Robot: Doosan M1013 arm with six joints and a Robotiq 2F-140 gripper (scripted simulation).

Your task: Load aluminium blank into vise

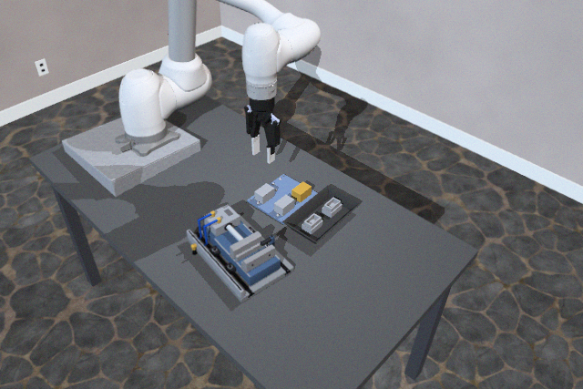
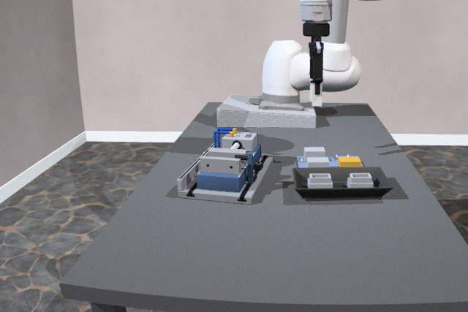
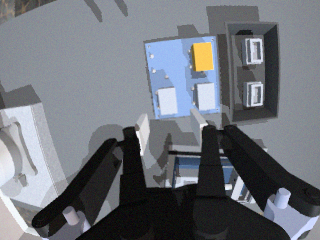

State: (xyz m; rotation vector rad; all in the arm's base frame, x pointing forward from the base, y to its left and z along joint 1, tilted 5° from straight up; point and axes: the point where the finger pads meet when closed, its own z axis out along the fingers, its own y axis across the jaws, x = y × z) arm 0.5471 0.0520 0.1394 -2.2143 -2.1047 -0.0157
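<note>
Now: the aluminium blank 19 cm below my hand. From my hand the other things lie so: brass blank 19 cm below, 9 cm to the left, 9 cm ahead; blue infeed plate 21 cm below, 5 cm ahead, 4 cm to the left.
</note>
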